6 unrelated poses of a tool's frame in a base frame.
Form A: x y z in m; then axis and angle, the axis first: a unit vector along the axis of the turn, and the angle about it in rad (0 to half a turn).
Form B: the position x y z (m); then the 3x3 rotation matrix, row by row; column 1 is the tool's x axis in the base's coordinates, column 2 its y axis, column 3 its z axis. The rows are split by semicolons. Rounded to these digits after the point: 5 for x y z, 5 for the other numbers.
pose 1, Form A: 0.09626 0.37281 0.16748 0.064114 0.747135 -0.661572 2.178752
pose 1, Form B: 0.09626 0.37281 0.16748; -0.56473 0.61829 0.54662; -0.46777 0.30587 -0.82924; -0.67991 -0.72399 0.11648
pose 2, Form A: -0.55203 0.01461 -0.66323 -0.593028 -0.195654 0.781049 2.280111
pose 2, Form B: -0.55203 0.01461 -0.66323; -0.07058 -0.40107 -0.91333; 0.78427 -0.58810 0.19765; -0.61640 -0.70234 0.35605
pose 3, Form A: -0.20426 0.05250 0.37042 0.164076 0.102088 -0.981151 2.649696
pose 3, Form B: -0.20426 0.05250 0.37042; -0.83079 0.49491 -0.25466; -0.43188 -0.86183 -0.26594; -0.35110 -0.11096 0.92974
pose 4, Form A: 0.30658 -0.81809 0.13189 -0.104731 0.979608 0.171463 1.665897
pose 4, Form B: 0.30658 -0.81809 0.13189; -0.08295 -0.28303 0.95552; 0.05835 0.95580 0.28817; -0.99484 0.07966 -0.06277
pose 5, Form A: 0.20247 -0.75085 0.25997 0.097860 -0.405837 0.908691 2.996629
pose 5, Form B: 0.20247 -0.75085 0.25997; -0.97046 -0.21028 0.11829; 0.05225 -0.66183 -0.74783; 0.23554 -0.71956 0.65327
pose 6, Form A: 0.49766 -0.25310 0.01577 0.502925 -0.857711 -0.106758 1.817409
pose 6, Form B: 0.49766 -0.25310 0.01577; 0.07056 -0.43314 -0.89856; -0.64020 0.67114 -0.37379; 0.76496 0.60163 -0.22994
